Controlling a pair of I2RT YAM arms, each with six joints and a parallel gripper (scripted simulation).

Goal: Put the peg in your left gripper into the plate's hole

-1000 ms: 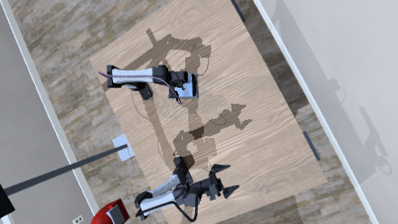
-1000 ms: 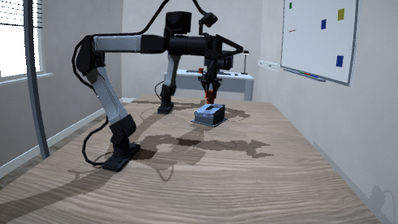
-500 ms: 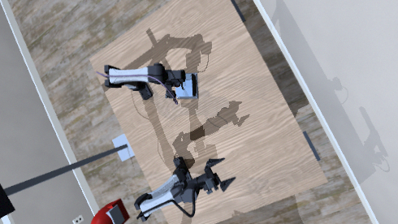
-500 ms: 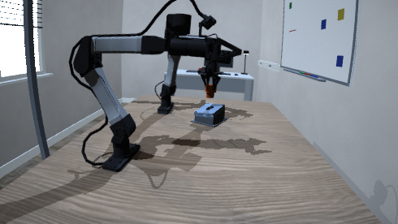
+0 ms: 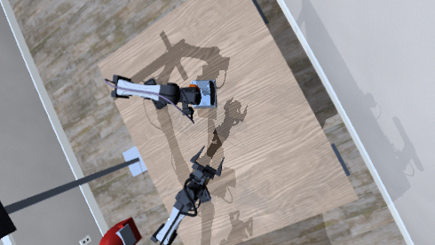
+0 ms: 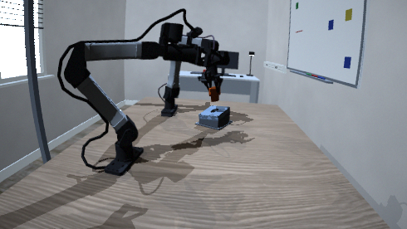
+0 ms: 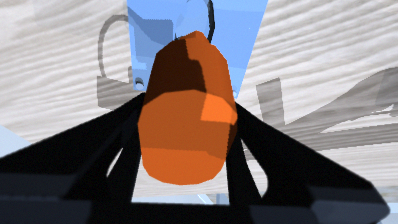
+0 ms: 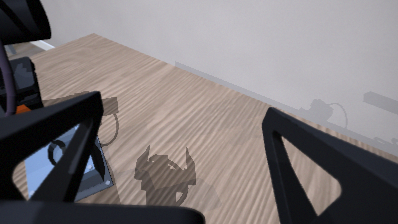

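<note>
The blue plate lies 10 mm ahead of my left hand, 10 mm to the left of it and 120 mm below it. The rest, counted from my left hand: orange peg (10 mm to the left, 20 mm below).
</note>
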